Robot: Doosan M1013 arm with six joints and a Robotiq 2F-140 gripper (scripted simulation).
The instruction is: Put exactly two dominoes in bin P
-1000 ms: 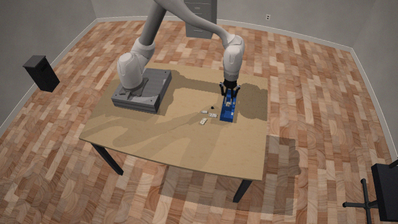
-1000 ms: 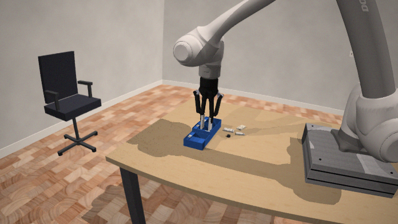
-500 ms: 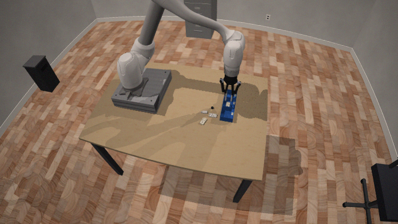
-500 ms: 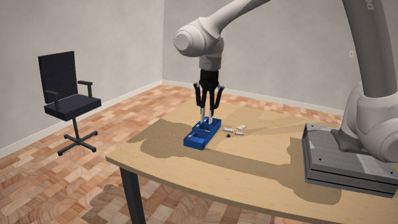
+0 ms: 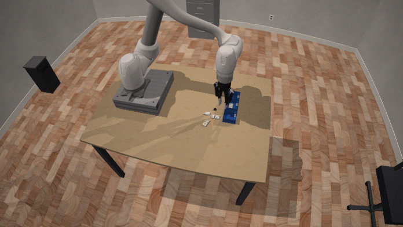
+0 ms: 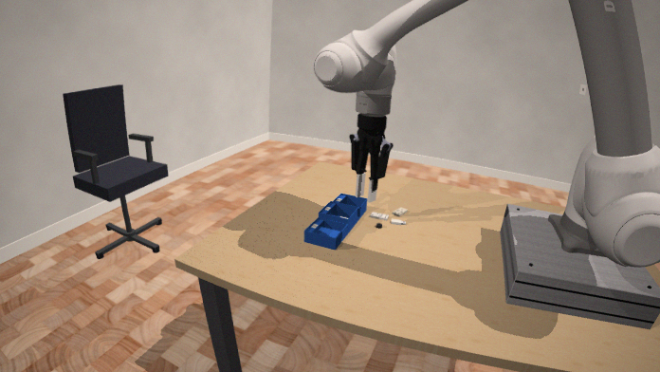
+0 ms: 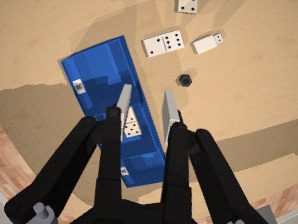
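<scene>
Now: hand 6 cm short of the blue bin block, 5 cm to the right of it and 8 cm above it. The rest, counted from my hand: white usb stick 10 cm behind, 2 cm to the right, 10 cm below; then small black nut 5 cm behind, 2 cm to the left, 10 cm below; then domino 5 cm ahead, 5 cm to the left, 9 cm below.
</scene>
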